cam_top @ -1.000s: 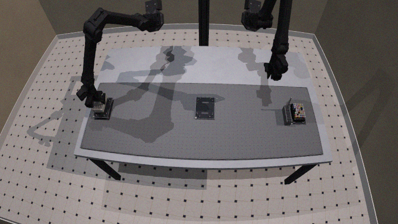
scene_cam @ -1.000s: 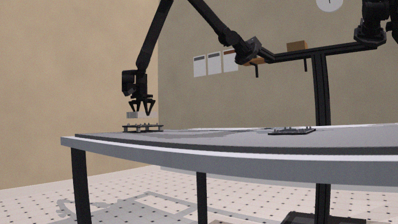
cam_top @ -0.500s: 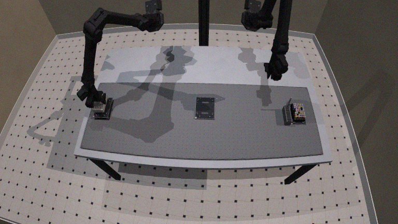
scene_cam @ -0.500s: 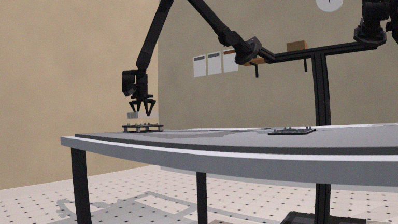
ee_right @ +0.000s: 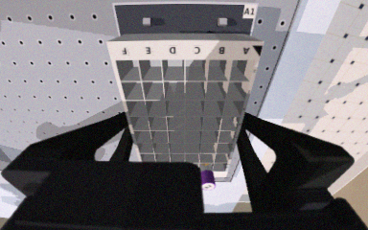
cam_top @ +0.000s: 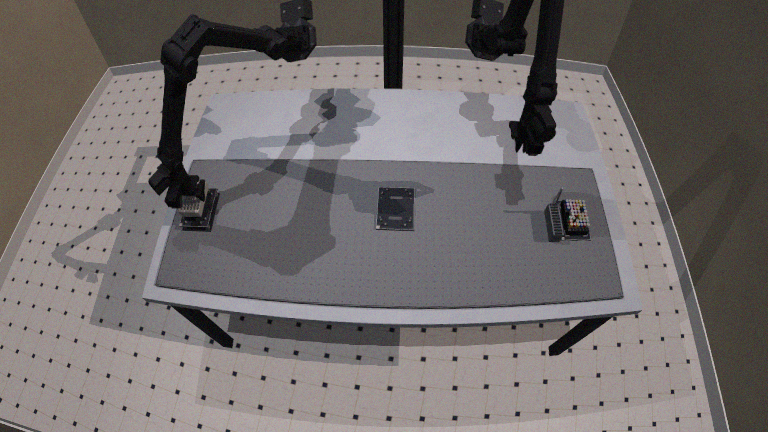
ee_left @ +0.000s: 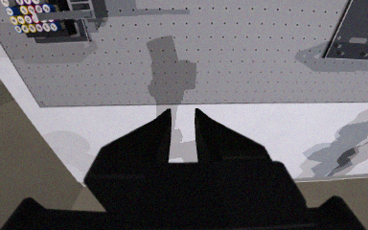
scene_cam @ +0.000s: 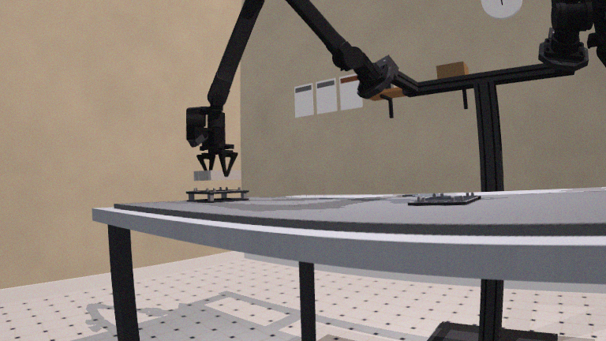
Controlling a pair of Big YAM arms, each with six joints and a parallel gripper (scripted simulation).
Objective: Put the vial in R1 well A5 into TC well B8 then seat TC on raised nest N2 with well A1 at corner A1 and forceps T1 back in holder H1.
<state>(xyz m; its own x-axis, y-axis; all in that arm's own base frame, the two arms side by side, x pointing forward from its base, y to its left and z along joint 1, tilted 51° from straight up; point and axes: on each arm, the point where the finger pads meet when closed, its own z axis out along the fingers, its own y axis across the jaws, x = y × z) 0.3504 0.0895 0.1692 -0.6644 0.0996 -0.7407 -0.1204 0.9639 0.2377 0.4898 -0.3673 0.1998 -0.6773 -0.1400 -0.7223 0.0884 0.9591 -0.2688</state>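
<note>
My right hand is right at the tube carrier TC. The rest, counted from my right hand: holder h1 (8 cm ahead, 124 cm to the left, 7 cm below); then raised nest n2 (6 cm below).
</note>
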